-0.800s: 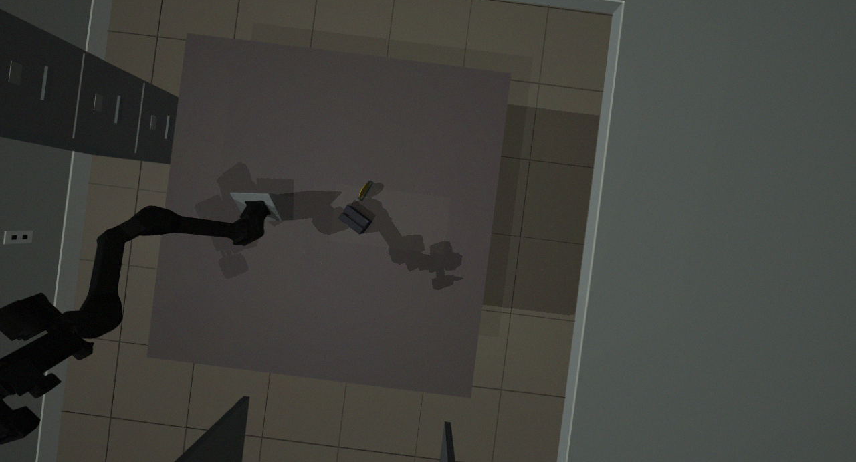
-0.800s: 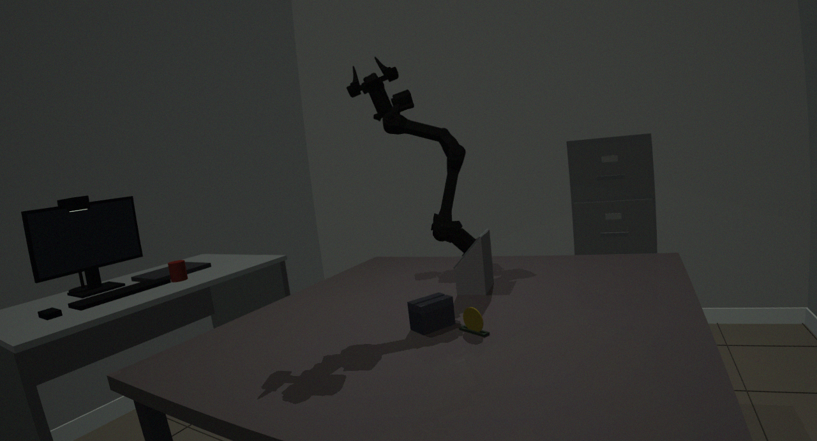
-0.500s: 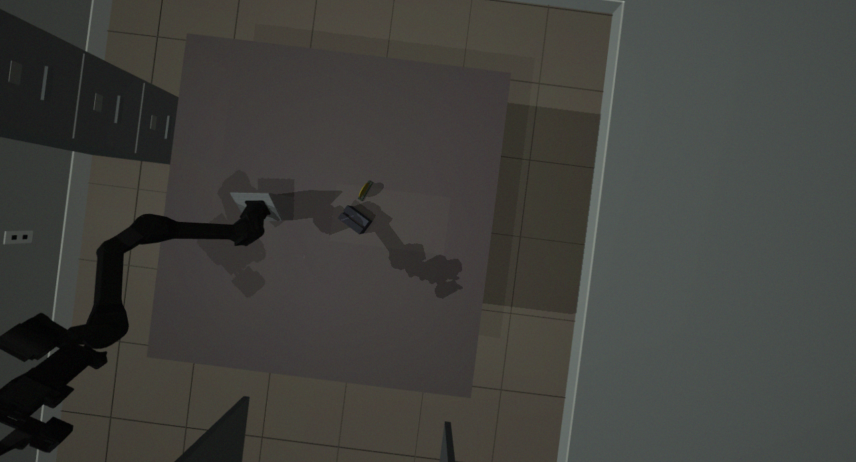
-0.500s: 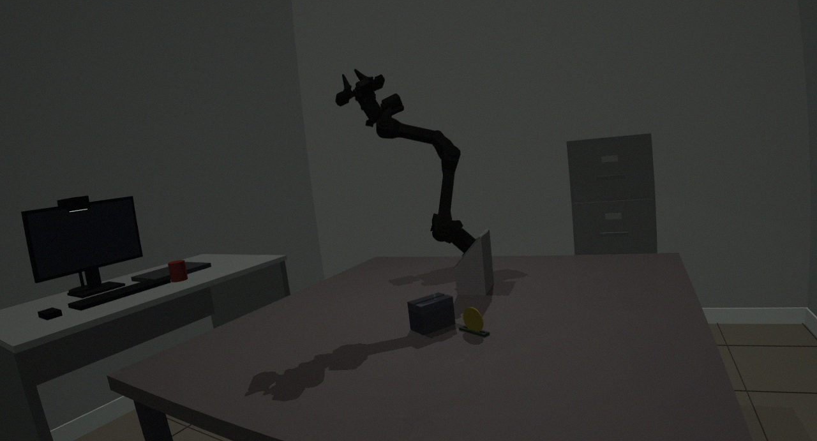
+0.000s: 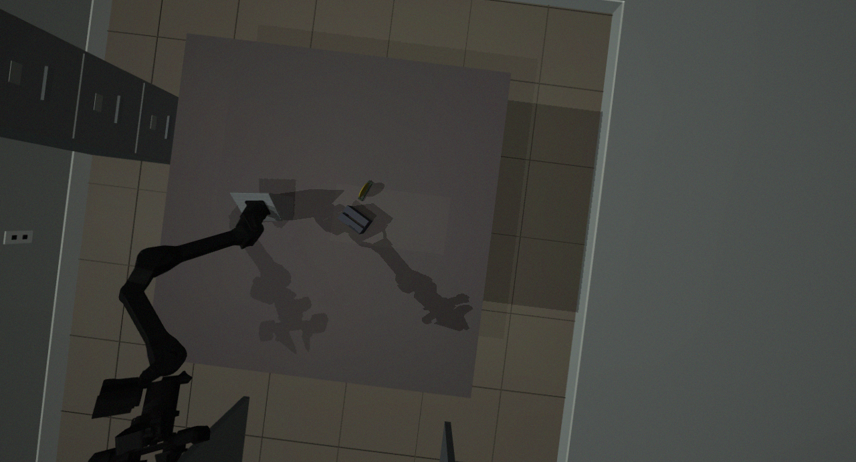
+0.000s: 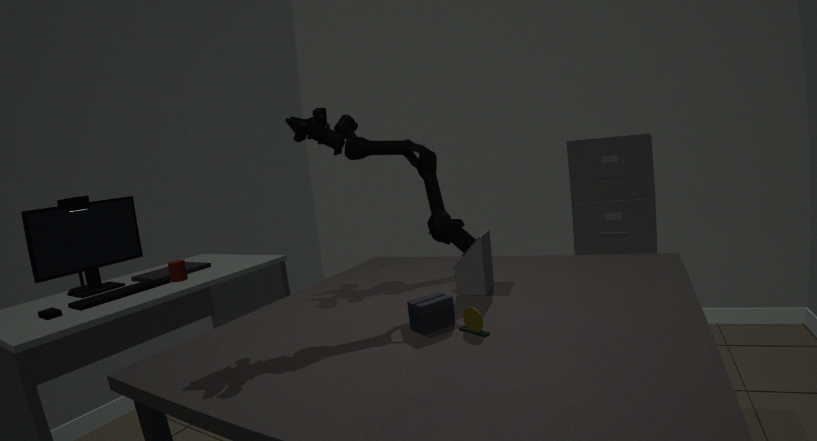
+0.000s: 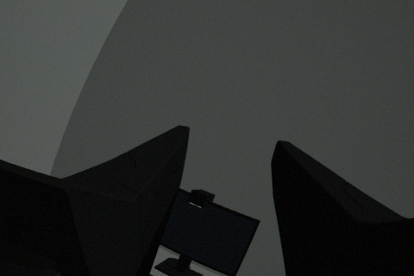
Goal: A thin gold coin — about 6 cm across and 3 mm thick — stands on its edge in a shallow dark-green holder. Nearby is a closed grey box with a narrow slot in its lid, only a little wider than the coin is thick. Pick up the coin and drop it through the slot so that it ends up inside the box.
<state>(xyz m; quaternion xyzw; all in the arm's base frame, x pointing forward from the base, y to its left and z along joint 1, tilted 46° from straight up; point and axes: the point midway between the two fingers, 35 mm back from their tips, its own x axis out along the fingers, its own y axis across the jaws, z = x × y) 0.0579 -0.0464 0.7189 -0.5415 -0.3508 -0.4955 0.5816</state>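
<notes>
Now: the gold coin 30 cm ahead of my gripper tip, 65 cm to the left of it and 59 cm below it.
</notes>
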